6 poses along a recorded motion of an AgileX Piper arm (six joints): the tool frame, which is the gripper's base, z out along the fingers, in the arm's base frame.
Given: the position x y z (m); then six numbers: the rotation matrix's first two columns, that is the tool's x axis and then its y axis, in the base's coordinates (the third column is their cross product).
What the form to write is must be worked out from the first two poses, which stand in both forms.
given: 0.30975 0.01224 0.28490 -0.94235 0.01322 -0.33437 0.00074 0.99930 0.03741
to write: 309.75 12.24 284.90; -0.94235 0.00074 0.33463; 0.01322 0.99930 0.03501; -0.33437 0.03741 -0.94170
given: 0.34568 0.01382 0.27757 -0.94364 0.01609 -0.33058 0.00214 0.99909 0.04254
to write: 345.68 13.82 277.57; -0.94364 0.00214 0.33096; 0.01609 0.99909 0.03944; -0.33058 0.04254 -0.94282
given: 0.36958 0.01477 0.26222 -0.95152 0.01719 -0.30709 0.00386 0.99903 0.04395
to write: 369.58 14.77 262.22; -0.95152 0.00386 0.30755; 0.01719 0.99903 0.04063; -0.30709 0.04395 -0.95066
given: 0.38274 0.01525 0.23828 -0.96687 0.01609 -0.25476 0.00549 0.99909 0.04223
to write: 382.74 15.25 238.28; -0.96687 0.00549 0.25521; 0.01609 0.99909 0.03943; -0.25476 0.04223 -0.96608
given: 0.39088 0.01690 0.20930 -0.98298 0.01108 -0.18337 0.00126 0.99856 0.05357
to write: 390.88 16.90 209.30; -0.98298 0.00126 0.18370; 0.01108 0.99856 0.05243; -0.18337 0.05357 -0.98158
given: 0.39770 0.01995 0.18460 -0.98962 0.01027 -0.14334 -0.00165 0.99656 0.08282
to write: 397.70 19.95 184.60; -0.98962 -0.00165 0.14370; 0.01027 0.99656 0.08220; -0.14334 0.08282 -0.98620
